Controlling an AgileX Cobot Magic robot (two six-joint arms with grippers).
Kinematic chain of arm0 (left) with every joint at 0, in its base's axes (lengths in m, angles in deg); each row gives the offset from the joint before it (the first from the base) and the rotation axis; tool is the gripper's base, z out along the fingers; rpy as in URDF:
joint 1: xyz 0 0 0.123 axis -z
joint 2: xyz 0 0 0 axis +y
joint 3: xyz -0.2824 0 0.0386 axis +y
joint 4: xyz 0.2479 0 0.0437 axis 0.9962 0 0.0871
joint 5: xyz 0 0 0 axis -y
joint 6: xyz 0.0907 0 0.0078 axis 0.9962 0 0.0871
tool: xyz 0 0 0 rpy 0 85 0
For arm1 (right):
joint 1: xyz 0 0 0.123 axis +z
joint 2: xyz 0 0 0 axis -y
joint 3: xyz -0.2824 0 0.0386 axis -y
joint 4: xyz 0.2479 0 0.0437 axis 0.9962 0 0.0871
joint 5: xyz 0 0 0 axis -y
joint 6: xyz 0.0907 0 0.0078 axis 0.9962 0 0.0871
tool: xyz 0 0 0 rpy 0 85 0
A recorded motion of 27 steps. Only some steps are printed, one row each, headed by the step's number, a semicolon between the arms.
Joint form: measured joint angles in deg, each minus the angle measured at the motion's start. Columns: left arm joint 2, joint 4, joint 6, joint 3, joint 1, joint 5; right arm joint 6, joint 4, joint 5, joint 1, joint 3, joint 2.
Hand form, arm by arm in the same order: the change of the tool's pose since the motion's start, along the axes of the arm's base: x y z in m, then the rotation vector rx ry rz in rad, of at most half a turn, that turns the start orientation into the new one. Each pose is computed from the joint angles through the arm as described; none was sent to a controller.
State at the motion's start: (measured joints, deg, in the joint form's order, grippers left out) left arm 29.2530 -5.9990 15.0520 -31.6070 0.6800 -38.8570; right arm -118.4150 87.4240 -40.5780 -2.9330 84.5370 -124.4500
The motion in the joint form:
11: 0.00 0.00 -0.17 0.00 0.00 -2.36; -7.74 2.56 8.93 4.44 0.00 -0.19
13: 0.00 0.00 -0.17 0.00 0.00 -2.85; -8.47 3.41 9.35 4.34 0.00 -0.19
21: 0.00 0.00 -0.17 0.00 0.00 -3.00; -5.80 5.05 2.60 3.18 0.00 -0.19
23: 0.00 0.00 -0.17 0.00 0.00 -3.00; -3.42 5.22 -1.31 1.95 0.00 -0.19
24: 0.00 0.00 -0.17 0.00 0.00 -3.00; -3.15 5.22 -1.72 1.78 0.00 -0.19
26: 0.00 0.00 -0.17 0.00 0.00 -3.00; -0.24 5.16 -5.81 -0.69 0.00 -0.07
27: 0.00 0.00 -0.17 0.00 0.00 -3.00; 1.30 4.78 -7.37 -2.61 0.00 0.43
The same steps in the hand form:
11: -0.0020 -0.0003 -0.0031 -0.0015 0.0412 -0.0027; 0.0047 0.0249 -0.0042 -0.1421 -0.0781 -0.0115
13: -0.0025 -0.0003 -0.0038 -0.0012 0.0497 -0.0036; 0.0055 0.0235 -0.0038 -0.1433 -0.0840 -0.0220
21: -0.0026 -0.0003 -0.0040 -0.0012 0.0523 -0.0038; 0.0025 0.0227 0.0011 -0.0194 -0.0604 0.0128
23: -0.0026 -0.0003 -0.0040 -0.0012 0.0523 -0.0038; 0.0007 0.0174 0.0037 0.0497 -0.0378 0.0262
24: -0.0026 -0.0003 -0.0040 -0.0012 0.0523 -0.0038; 0.0005 0.0165 0.0040 0.0568 -0.0351 0.0270
26: -0.0026 -0.0003 -0.0040 -0.0012 0.0523 -0.0038; -0.0011 0.0012 0.0077 0.1291 -0.0091 0.0213
27: -0.0026 -0.0003 -0.0040 -0.0012 0.0523 -0.0038; -0.0021 -0.0126 0.0125 0.1553 -0.0027 0.0036

